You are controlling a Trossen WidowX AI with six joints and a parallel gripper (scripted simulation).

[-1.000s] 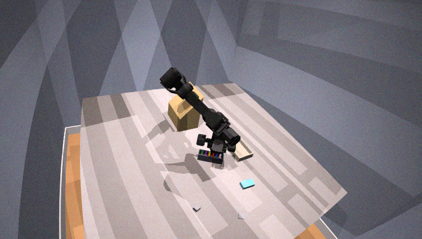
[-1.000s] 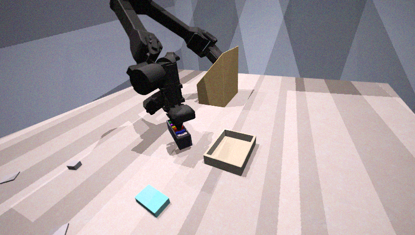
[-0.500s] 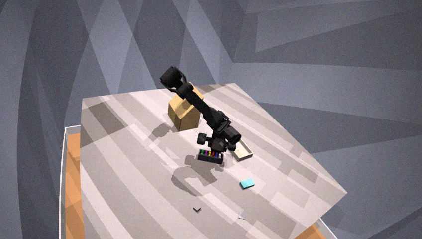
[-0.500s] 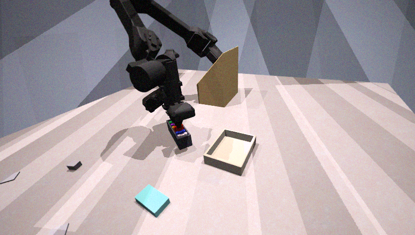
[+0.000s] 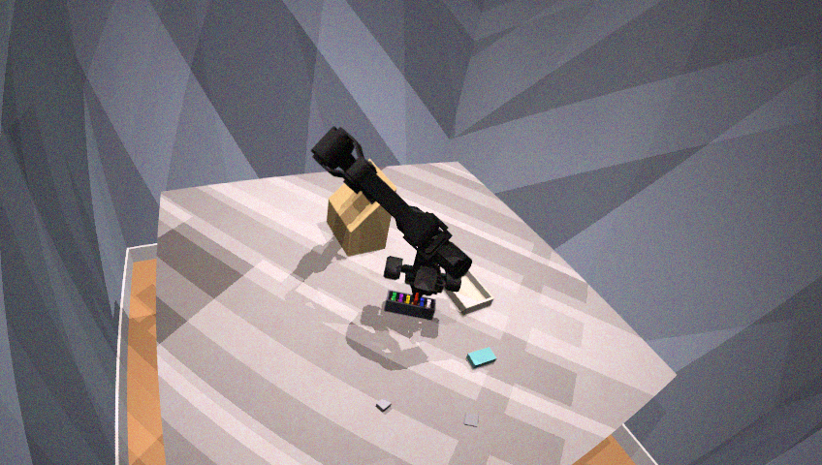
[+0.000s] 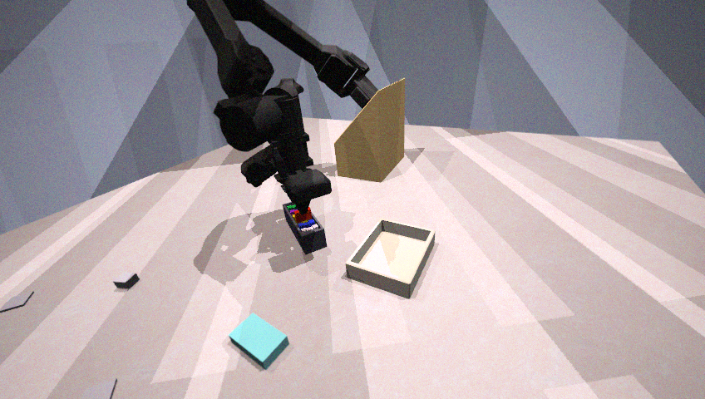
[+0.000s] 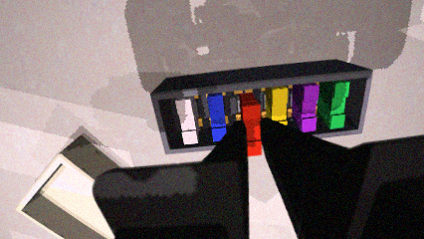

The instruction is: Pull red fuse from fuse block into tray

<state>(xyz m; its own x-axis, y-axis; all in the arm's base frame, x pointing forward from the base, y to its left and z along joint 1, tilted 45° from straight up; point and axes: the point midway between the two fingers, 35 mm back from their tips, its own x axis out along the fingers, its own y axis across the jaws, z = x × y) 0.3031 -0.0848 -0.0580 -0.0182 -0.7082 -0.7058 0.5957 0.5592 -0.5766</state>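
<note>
The beige tray is 18 cm to the left of my gripper tip, 5 cm below it and 1 cm ahead of it. From my gripper tip the other things lie so: red fuse 1 cm below; then cyan slab 21 cm ahead, 7 cm to the left, 4 cm below; then small grey piece 22 cm ahead, 21 cm to the right, 5 cm below.
</note>
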